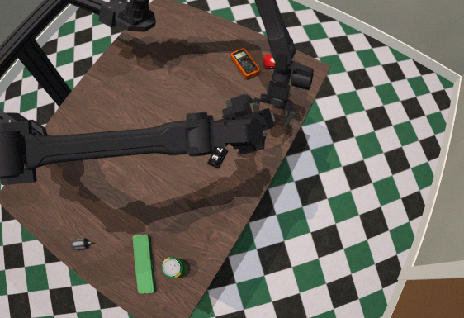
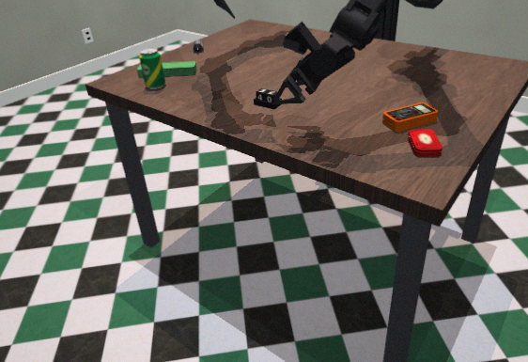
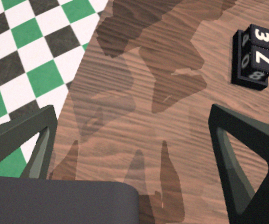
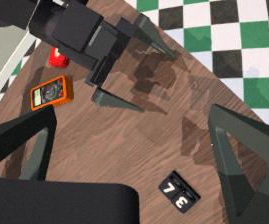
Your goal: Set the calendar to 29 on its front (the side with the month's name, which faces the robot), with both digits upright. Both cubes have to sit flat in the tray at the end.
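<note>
The black cube is 110 mm behind my left hand, 160 mm to the right of it and 90 mm below it. From my left hand the other things lie so: black calendar tray 120 mm behind, 150 mm to the right, 110 mm below; green case 120 mm behind, 600 mm to the right, 100 mm below; red box 120 mm behind, 300 mm to the left, 100 mm below.
</note>
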